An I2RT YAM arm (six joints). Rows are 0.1 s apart.
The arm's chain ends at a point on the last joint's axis. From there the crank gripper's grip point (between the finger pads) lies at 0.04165 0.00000 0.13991 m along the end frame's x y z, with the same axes.
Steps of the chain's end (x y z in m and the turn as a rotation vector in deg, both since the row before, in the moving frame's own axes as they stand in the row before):
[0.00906, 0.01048, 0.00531, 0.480, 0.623, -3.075]
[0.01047, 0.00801, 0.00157, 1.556, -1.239, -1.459]
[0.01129, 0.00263, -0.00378, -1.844, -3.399, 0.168]
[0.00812, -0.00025, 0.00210, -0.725, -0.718, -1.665]
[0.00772, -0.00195, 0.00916, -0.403, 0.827, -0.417]
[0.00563, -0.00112, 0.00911, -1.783, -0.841, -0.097]
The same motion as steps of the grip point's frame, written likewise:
[0.01049, 0.00704, 0.00483, 0.480, 0.623, -3.075]
[0.00737, 0.00318, 0.00237, 1.556, -1.239, -1.459]
[0.00292, 0.00728, -0.00163, -1.844, -3.399, 0.168]
[0.00637, 0.00034, 0.00261, -0.725, -0.718, -1.665]
[0.00974, -0.00128, 0.00854, -0.403, 0.827, -0.417]
[0.00358, 0.00317, 0.00964, -1.783, -0.841, -0.097]

